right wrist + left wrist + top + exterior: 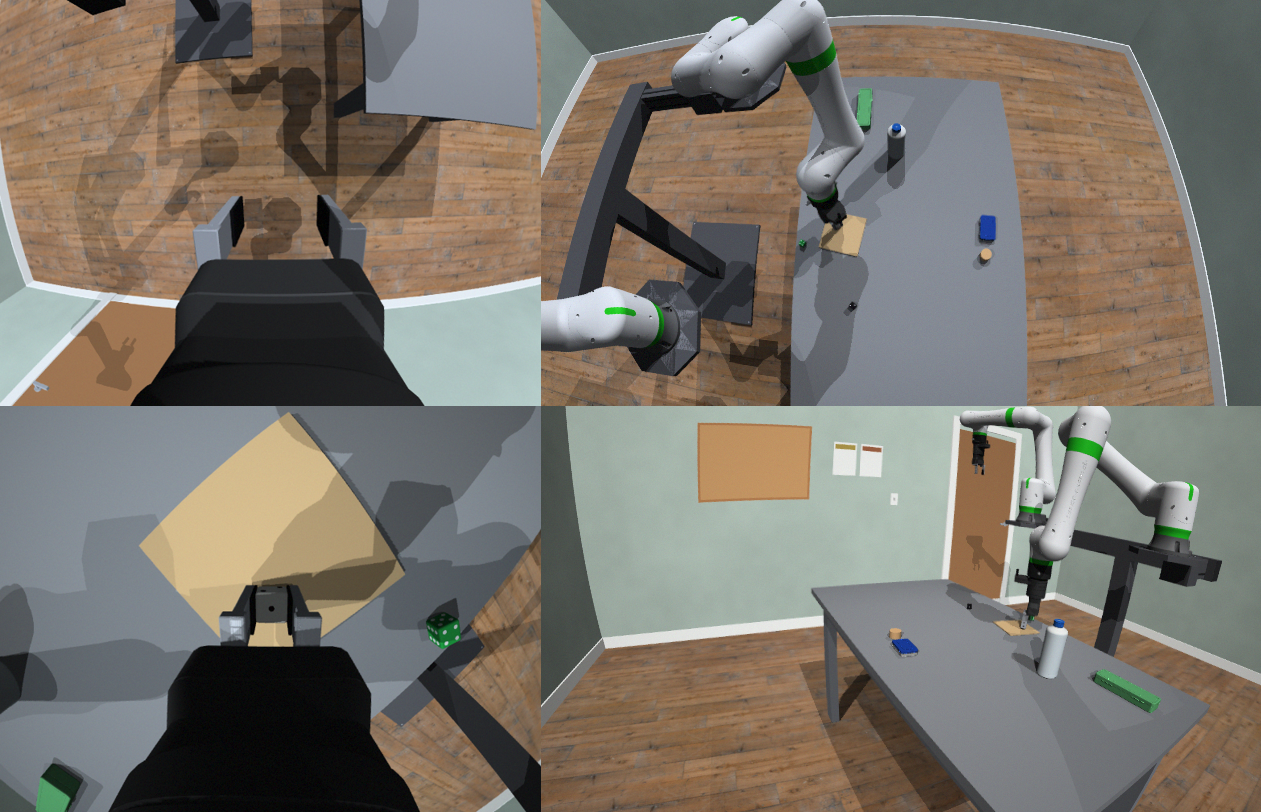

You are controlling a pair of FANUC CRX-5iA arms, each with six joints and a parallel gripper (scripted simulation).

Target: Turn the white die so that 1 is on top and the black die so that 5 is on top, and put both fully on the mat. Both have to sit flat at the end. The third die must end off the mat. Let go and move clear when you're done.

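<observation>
Now: left hand 1 cm above the white die. Round my left hand: black die (27 cm to the right, 11 cm ahead, 2 cm below); tan mat (3 cm below, 2 cm to the right, 2 cm ahead); green die (11 cm behind, 9 cm to the right, 2 cm below).
</observation>
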